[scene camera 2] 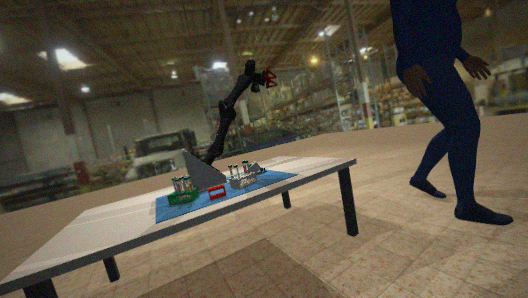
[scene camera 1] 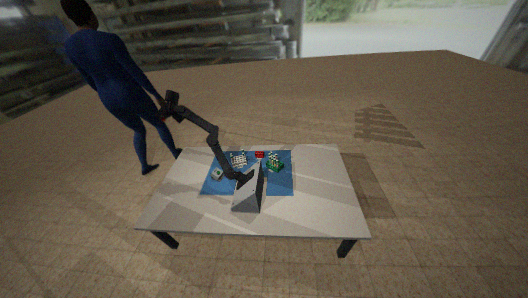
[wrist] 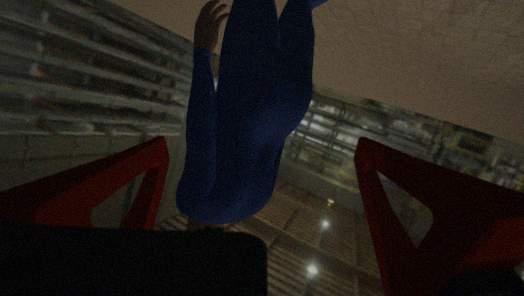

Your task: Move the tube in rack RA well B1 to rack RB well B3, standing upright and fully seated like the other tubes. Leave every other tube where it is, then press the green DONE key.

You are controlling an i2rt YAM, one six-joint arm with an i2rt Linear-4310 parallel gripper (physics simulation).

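Frame: origin at the arm's base, x right, y ahead, z up, level; centimetres.
Where they show: gripper, fingertip midpoint: (scene camera 2: pixel 276 81) (wrist: pixel 261 147); arm's base, origin of the base link: (scene camera 2: pixel 205 164) (scene camera 1: pixel 245 179).
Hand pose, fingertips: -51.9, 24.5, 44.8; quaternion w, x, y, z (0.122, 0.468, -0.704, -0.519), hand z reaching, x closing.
Note:
Things, the pixels of their top centre, and the offset from my fingertips, as dx, dy, dz. Level surfaces: height alone.
- white rack, middle of its top: (scene camera 2: pixel 242 175) (scene camera 1: pixel 238 159) +40.2, +5.7, -52.9
- small grey box, middle of its top: (scene camera 2: pixel 252 161) (scene camera 1: pixel 215 170) +24.4, -10.3, -49.5
- blue mat, its level: dz -57.9
- table, its level: dz -58.2
A green rack (scene camera 1: pixel 275 166) (scene camera 2: pixel 183 199) holds several upright tubes with dark green caps. A white rack (scene camera 1: pixel 239 160) (scene camera 2: pixel 243 181) with several upright tubes stands on the same blue mat. The rack labels and wells are too small to read, so I cannot tell which is RA or RB. A small grey box (scene camera 1: pixel 215 175) with a green key on top sits at the mat's left side in the first scene view. My gripper (scene camera 2: pixel 274 78) (wrist: pixel 261 147) is open and empty, raised high and well away from the racks, past the table's left side in the first scene view.
A red open holder (scene camera 1: pixel 259 154) (scene camera 2: pixel 217 192) stands between the racks on the blue mat (scene camera 1: pixel 281 188) (scene camera 2: pixel 164 213). The grey wedge-shaped arm base (scene camera 1: pixel 246 199) (scene camera 2: pixel 201 173) stands on the table (scene camera 1: pixel 325 215) (scene camera 2: pixel 70 245). A person in blue (scene camera 1: pixel 107 70) (scene camera 2: pixel 440 95) (wrist: pixel 250 110) stands close by my gripper.

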